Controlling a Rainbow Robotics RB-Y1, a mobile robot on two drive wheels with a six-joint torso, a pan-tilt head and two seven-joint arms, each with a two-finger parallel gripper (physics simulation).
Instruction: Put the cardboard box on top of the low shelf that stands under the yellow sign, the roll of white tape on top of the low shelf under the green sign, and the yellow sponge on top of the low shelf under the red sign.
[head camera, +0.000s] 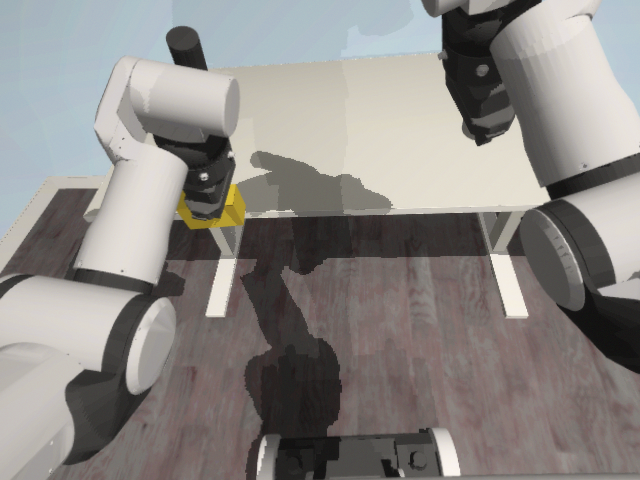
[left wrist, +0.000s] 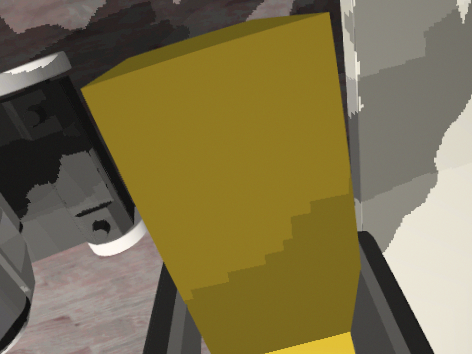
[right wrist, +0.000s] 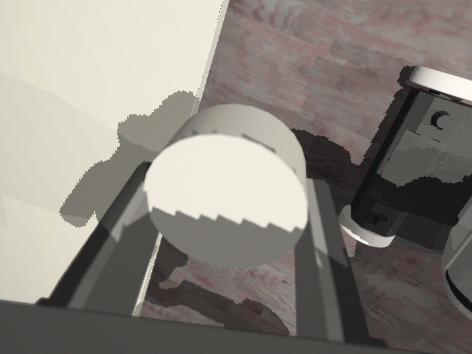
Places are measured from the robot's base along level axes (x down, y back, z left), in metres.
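Pixels of known places: left gripper, fingertip midpoint: (head camera: 219, 202) (left wrist: 269, 256); right gripper, fingertip midpoint: (head camera: 475, 126) (right wrist: 231, 189).
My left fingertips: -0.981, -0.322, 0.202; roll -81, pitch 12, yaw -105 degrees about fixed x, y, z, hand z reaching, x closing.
Observation:
Behind a point stands the place of what it marks, as x, y, z.
The yellow sponge (head camera: 236, 207) {-0.984, -0.304, 0.169} (left wrist: 230, 150) {-1.001, -0.318, 0.250} is held between the fingers of my left gripper (head camera: 207, 210) {-0.981, -0.322, 0.202} (left wrist: 269, 256) {-0.981, -0.322, 0.202}. In the head view it hangs at the near left edge of a pale table. My right gripper (head camera: 482, 135) {-1.090, -0.325, -0.215} (right wrist: 231, 189) {-1.090, -0.325, -0.215} is shut on the roll of white tape (right wrist: 225, 165) {-1.114, -0.324, -0.235}, whose round flat face shows in the right wrist view. In the head view this gripper hangs over the right part of the table, and the tape is mostly hidden behind it. The cardboard box, the low shelves and the coloured signs do not show in these views.
The pale table (head camera: 403, 118) {-0.720, -0.874, -0.231} (left wrist: 445, 220) {-0.720, -0.666, -0.129} (right wrist: 90, 45) {-0.720, -0.715, -0.163} spans the view in front of me, with a left foot (head camera: 222, 291) and a right foot (head camera: 509, 291) reaching towards me over the wood floor (head camera: 382, 330) {0.000, -0.477, -0.147}. My base (head camera: 361, 454) {-0.192, -0.022, -0.019} is at the bottom. A pale strip (head camera: 74, 181) {-0.058, -1.474, 1.503} edges the floor at left.

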